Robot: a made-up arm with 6 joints. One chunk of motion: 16 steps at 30 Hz.
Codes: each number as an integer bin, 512 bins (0 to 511) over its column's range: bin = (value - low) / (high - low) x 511, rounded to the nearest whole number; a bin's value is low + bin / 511 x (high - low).
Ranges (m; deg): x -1.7..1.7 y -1.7..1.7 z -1.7..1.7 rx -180..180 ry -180..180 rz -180..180
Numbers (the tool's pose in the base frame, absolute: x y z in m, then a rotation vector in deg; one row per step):
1: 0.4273 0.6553 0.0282 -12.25 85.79 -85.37
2: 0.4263 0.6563 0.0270 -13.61 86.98 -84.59
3: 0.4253 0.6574 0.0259 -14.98 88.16 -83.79
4: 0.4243 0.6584 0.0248 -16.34 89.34 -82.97
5: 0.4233 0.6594 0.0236 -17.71 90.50 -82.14
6: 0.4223 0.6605 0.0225 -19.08 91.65 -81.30
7: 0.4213 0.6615 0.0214 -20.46 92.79 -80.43
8: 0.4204 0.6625 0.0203 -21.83 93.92 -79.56
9: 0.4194 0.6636 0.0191 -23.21 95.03 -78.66
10: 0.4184 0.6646 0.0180 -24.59 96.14 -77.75
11: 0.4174 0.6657 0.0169 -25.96 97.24 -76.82
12: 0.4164 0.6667 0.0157 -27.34 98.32 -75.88
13: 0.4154 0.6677 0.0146 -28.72 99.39 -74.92
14: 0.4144 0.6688 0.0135 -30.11 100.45 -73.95
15: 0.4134 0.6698 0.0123 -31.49 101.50 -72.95
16: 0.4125 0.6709 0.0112 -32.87 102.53 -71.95
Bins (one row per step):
1: 320 354 260 238 377 134
2: 320 354 260 236 379 135
3: 319 354 259 234 381 137
4: 319 354 259 232 382 138
5: 319 355 259 230 384 139
6: 319 355 259 228 386 140
7: 319 355 259 226 387 141
8: 319 355 259 225 389 143
9: 319 355 258 223 390 144
10: 318 355 258 221 392 145
11: 318 356 258 219 394 146
12: 318 356 258 217 395 148
13: 318 356 258 215 397 149
14: 318 356 258 213 398 151
15: 318 356 257 211 400 152
16: 317 356 257 209 401 153

